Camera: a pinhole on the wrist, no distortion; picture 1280 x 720 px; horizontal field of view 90.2 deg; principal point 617.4 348.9 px. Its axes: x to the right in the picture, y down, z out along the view. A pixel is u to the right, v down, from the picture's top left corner.
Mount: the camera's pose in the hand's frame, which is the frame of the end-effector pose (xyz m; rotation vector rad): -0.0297 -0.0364 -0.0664 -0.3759 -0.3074 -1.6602
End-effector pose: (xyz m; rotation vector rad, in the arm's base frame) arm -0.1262 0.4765 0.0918 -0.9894 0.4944 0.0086
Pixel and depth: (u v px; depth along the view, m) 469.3 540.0 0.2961
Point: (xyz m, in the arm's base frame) -0.0134 0.6730 0.0256
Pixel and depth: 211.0 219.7 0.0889
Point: -0.1738 0.5069 0.0595
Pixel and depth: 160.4 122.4 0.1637
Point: -0.2027 0.5983 0.0183
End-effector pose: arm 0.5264 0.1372 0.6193 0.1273 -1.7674 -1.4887
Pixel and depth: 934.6 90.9 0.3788
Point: 0.4089 0.5047 0.5093
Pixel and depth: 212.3 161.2 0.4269
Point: 0.6225 0.4758 0.9190
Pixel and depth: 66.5 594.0 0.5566
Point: 0.4416 0.3560 1.2781
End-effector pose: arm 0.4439 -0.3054 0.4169 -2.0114 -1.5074 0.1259
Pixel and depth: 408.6 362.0 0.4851
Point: 0.5797 -0.2017 0.0169
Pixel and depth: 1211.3 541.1 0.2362
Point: 0.2321 -0.1528 0.3101
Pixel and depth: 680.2 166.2 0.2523
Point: 0.3851 -0.3203 0.2238
